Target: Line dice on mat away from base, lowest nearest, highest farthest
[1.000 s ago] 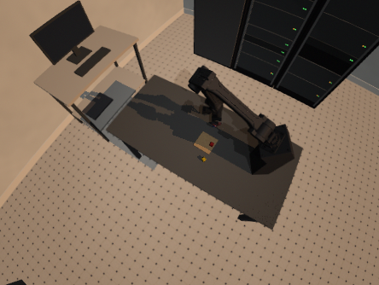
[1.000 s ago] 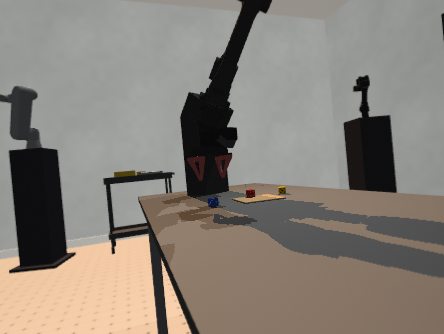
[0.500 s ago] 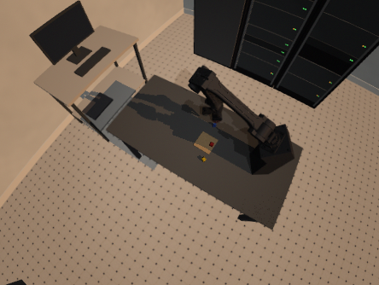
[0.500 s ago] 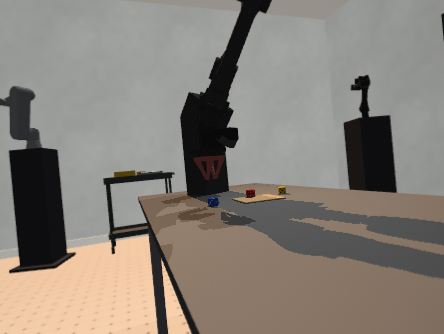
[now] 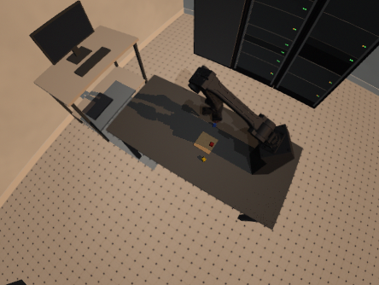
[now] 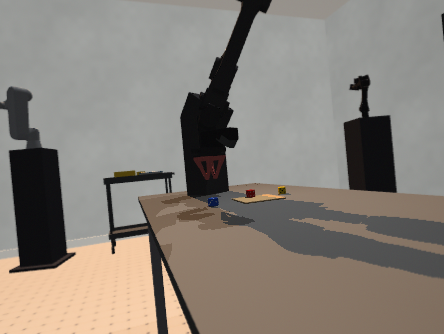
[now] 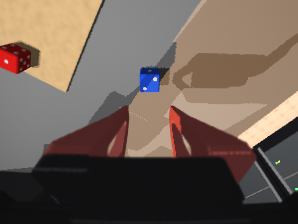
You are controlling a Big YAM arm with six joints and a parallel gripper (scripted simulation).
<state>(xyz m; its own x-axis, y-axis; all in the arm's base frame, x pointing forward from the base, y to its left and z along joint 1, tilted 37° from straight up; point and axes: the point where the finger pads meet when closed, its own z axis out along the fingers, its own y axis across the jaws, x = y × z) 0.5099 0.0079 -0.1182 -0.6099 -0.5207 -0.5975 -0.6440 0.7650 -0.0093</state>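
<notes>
Right now my hand is 80 mm above the blue die. The rest, counted from my hand: tan mat 50 mm behind, 150 mm to the left, 90 mm below; then yellow die 140 mm behind, 260 mm to the left, 80 mm below; then red die 100 mm behind, 140 mm to the left, 80 mm below.
</notes>
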